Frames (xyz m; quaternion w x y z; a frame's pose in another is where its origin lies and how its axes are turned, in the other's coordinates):
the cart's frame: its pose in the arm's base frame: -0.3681 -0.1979 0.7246 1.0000 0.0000 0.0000 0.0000
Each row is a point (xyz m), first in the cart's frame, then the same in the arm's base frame.
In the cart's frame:
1: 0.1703 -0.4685 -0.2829
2: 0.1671 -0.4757 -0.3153
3: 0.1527 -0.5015 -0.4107
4: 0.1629 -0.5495 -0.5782
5: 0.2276 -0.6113 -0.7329
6: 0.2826 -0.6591 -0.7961
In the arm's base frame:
1: -0.1978 -0.6664 0.4417
2: -0.2010 -0.6736 0.4093
3: -0.2154 -0.6994 0.3139
4: -0.2052 -0.7474 0.1464
5: -0.1405 -0.8092 -0.0083
6: -0.0855 -0.8570 -0.0715

